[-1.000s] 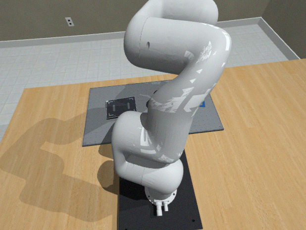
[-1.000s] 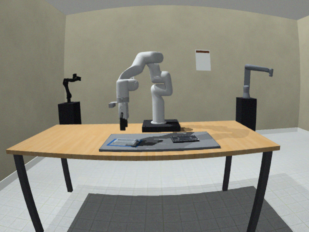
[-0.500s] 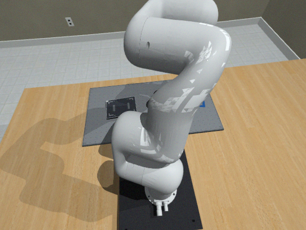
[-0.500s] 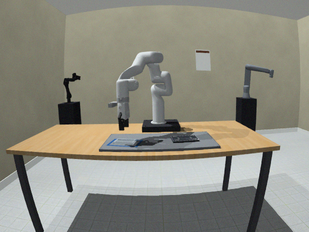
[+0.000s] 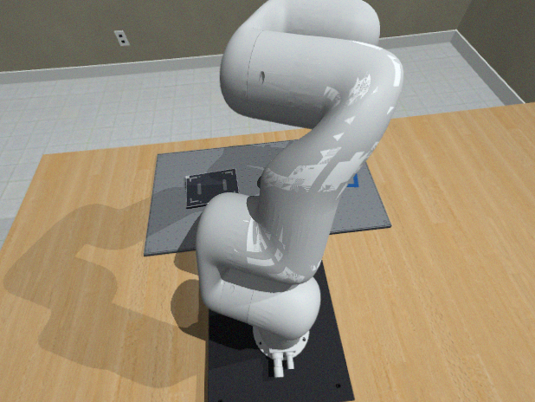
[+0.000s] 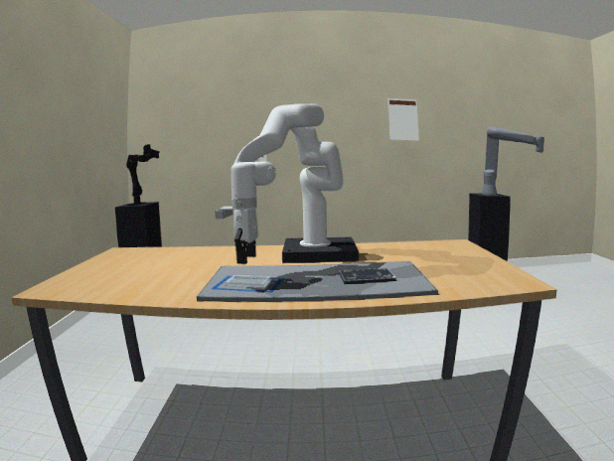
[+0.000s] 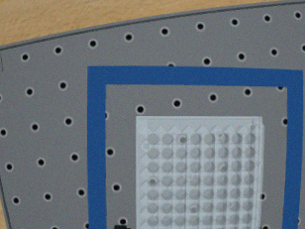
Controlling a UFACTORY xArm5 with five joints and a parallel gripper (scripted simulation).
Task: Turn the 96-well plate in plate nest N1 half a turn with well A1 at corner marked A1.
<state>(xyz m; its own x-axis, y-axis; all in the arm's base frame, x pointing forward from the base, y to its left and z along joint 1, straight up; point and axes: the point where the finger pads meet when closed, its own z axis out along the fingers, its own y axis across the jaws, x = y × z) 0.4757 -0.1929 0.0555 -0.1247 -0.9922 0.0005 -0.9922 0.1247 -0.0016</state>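
The white 96-well plate lies 8 cm below my hand. Round my hand: plate nest: 5 cm behind, 37 cm to the left, 8 cm below; A1 label: 1 cm behind, 45 cm to the left, 7 cm below.
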